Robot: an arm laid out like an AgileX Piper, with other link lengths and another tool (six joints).
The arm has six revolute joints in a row. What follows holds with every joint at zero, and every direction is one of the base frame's. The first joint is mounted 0.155 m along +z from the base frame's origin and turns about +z. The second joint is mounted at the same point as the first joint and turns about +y. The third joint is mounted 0.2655 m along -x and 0.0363 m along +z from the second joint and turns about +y. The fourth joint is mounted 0.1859 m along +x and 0.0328 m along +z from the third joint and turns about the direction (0.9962, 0, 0.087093). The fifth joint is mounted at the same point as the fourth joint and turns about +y. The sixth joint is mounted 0.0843 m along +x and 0.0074 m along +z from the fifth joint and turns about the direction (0.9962, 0, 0.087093). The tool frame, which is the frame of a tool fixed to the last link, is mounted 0.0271 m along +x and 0.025 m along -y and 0.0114 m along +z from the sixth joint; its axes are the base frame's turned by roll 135.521, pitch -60.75 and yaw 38.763 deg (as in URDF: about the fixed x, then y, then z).
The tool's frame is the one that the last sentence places.
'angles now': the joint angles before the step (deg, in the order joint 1, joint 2, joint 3, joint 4, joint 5, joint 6). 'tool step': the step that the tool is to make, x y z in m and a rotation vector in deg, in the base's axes. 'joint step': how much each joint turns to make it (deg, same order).
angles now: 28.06 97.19 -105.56 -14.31 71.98 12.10
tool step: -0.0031 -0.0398 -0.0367 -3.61 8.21 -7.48
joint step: -6.51 -1.35 10.71 -0.33 -0.14 1.12
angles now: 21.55 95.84 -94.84 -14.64 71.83 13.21
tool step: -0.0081 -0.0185 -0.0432 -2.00 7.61 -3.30
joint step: -3.12 0.01 11.37 0.35 -3.38 1.11
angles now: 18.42 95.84 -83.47 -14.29 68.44 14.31
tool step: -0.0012 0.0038 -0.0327 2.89 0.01 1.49
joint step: -0.38 0.23 9.16 2.31 -10.55 -0.01
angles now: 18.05 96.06 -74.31 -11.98 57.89 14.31
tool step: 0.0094 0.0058 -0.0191 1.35 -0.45 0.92
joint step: 0.00 2.75 2.06 0.84 -5.79 -0.10
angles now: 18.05 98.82 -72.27 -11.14 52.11 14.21
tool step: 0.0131 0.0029 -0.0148 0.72 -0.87 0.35
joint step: -0.48 3.30 0.01 0.12 -4.45 -0.10
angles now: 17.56 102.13 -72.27 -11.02 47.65 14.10
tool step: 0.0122 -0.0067 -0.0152 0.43 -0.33 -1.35
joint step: -1.99 3.18 0.02 0.01 -3.71 -0.01
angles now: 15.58 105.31 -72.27 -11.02 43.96 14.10
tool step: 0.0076 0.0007 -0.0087 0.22 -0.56 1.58
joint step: -0.53 1.84 0.02 0.54 -2.76 -2.05
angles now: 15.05 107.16 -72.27 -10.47 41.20 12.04
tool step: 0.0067 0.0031 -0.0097 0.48 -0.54 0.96
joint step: -0.01 1.99 0.00 0.39 -2.77 -0.80
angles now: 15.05 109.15 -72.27 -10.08 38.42 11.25
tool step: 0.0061 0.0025 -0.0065 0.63 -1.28 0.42
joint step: 0.00 1.46 0.00 0.00 -2.90 0.01
